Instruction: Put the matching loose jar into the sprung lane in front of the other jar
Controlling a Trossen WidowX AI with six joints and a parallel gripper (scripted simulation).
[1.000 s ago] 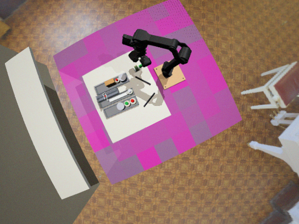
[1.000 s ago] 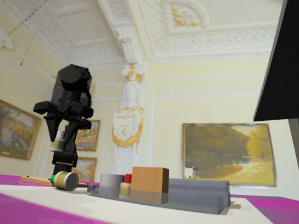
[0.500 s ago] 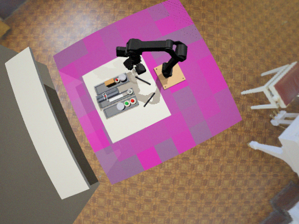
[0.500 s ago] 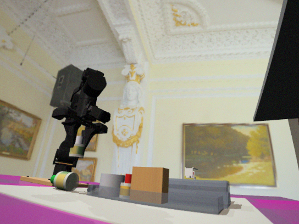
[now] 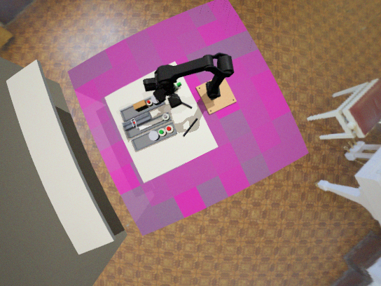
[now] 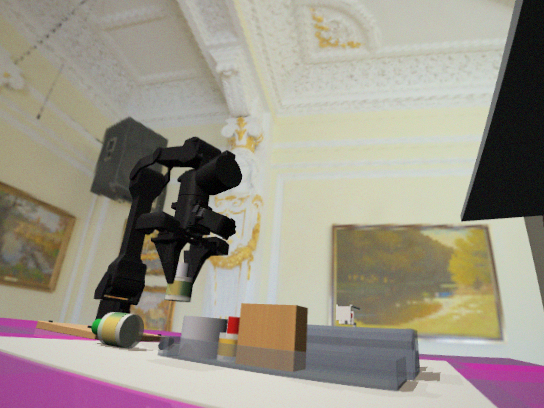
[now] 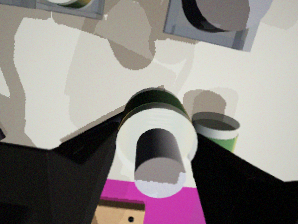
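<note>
The grey shelf unit is 240 mm ahead of my gripper tip, 80 mm below it and 30 mm to the left of it. Also, from my gripper tip: tan box (190 mm ahead, 70 mm to the right, 60 mm below).
</note>
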